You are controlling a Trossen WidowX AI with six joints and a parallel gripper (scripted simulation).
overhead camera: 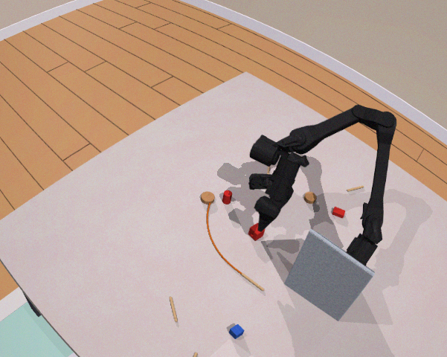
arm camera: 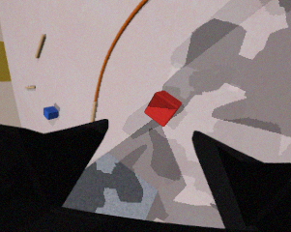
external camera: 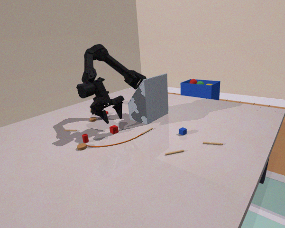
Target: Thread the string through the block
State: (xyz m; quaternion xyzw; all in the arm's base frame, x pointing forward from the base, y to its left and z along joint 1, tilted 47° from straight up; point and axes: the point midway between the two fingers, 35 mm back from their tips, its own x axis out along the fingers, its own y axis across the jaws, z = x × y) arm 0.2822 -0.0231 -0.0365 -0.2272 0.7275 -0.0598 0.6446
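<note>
The thin wooden stick is 14 cm to the left of my gripper tip, 7 cm behind it and 5 cm below it. From my gripper tip the other things lie so: flat red piece: 25 cm to the right, 12 cm behind, 5 cm below; red cylinder: 15 cm ahead, 4 cm below, 3 cm to the right; blue cube: 29 cm to the left, 16 cm behind, 4 cm below.
</note>
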